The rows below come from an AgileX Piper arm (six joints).
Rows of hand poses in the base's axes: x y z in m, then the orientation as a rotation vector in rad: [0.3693, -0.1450, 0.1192, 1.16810, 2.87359, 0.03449]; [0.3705, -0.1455, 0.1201, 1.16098, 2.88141, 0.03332]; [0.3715, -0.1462, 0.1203, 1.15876, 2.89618, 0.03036]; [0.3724, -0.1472, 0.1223, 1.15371, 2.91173, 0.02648]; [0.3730, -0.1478, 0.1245, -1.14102, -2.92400, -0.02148]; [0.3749, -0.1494, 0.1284, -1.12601, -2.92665, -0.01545]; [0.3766, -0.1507, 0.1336, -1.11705, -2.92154, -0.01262]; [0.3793, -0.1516, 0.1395, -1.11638, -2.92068, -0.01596]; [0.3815, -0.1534, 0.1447, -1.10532, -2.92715, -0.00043]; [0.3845, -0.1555, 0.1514, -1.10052, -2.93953, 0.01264]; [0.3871, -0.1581, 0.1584, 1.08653, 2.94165, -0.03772]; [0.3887, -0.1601, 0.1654, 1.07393, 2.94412, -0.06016]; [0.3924, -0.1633, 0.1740, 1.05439, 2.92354, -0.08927]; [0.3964, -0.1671, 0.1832, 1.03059, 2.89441, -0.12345]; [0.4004, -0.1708, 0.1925, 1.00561, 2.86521, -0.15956]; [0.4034, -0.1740, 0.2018, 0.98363, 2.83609, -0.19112]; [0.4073, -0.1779, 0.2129, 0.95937, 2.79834, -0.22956]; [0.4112, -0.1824, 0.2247, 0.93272, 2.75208, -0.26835]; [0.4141, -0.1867, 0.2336, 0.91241, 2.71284, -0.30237]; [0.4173, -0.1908, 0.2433, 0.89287, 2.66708, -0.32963]
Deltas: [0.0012, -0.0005, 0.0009, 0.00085, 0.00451, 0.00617]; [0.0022, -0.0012, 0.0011, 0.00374, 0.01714, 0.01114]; [0.0031, -0.0022, 0.0031, 0.00595, 0.02970, 0.01791]; [0.0037, -0.0028, 0.0053, 0.00736, 0.04227, 0.02838]; [0.0056, -0.0044, 0.0092, 0.00472, 0.04645, 0.03787]; [0.0073, -0.0057, 0.0144, 0.00598, 0.05452, 0.04209]; [0.0100, -0.0066, 0.0203, 0.00835, 0.05466, 0.04235]; [0.0122, -0.0084, 0.0255, -0.00182, 0.05645, 0.05021]; [0.0152, -0.0105, 0.0322, -0.01340, 0.05038, 0.05558]; [0.0178, -0.0131, 0.0392, -0.03153, 0.04873, 0.06400]; [0.0194, -0.0151, 0.0462, -0.04562, 0.05255, 0.07178]; [0.0231, -0.0183, 0.0548, -0.07295, 0.03623, 0.07838]; [0.0271, -0.0221, 0.0640, -0.10721, 0.01304, 0.08563]; [0.0311, -0.0258, 0.0733, -0.14309, -0.00943, 0.09371]; [0.0341, -0.0290, 0.0826, -0.17607, -0.03166, 0.10017]; [0.0380, -0.0329, 0.0937, -0.21710, -0.05926, 0.10608]; [0.0419, -0.0374, 0.1055, -0.26248, -0.09396, 0.11165]; [0.0448, -0.0417, 0.1144, -0.30169, -0.12165, 0.11498]; [0.0480, -0.0458, 0.1241, -0.33975, -0.15650, 0.11640]
